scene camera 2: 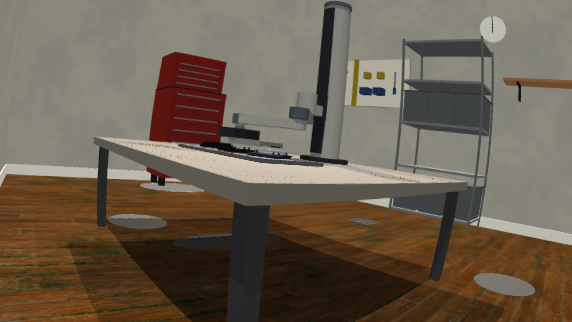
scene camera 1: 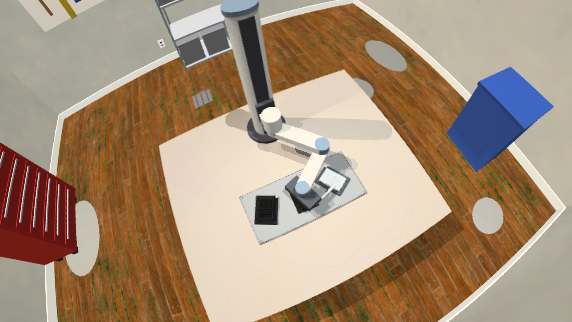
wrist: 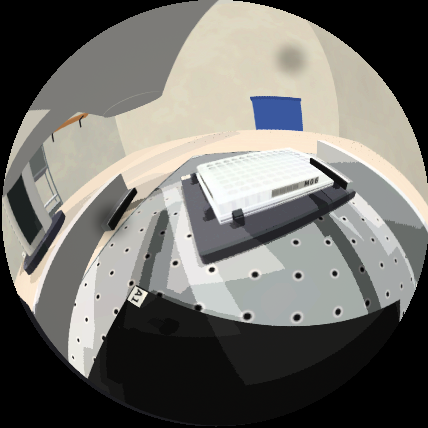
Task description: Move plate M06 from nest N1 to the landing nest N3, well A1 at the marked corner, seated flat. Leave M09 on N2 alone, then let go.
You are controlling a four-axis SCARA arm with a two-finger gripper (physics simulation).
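Observation:
The white plate M06 [scene camera 1: 334,179] [scene camera 2: 270,152] [wrist: 265,175] sits on a dark grey nest [wrist: 240,240], with its printed label facing the wrist camera. My gripper [scene camera 1: 327,176] [scene camera 2: 272,144] [wrist: 222,158] is wide open and low, its fingers spread about the plate. In the wrist view the right finger pad overlaps the plate's right edge, while the left pad stands well away from the plate; contact cannot be told. A black nest [scene camera 1: 298,204] [wrist: 250,360] in the middle has a white A1 tag [wrist: 137,296] at its corner and holds no plate. The black plate M09 [scene camera 1: 266,210] [scene camera 2: 217,145] sits at the left end.
The nests stand in a row on a grey perforated board [scene camera 1: 265,236] [wrist: 280,295] on the pale table [scene camera 1: 215,165] [scene camera 2: 250,175]. The arm's column [scene camera 1: 250,70] [scene camera 2: 332,80] stands behind the board. The gripper's dark body [scene camera 1: 307,199] hangs over part of the middle nest.

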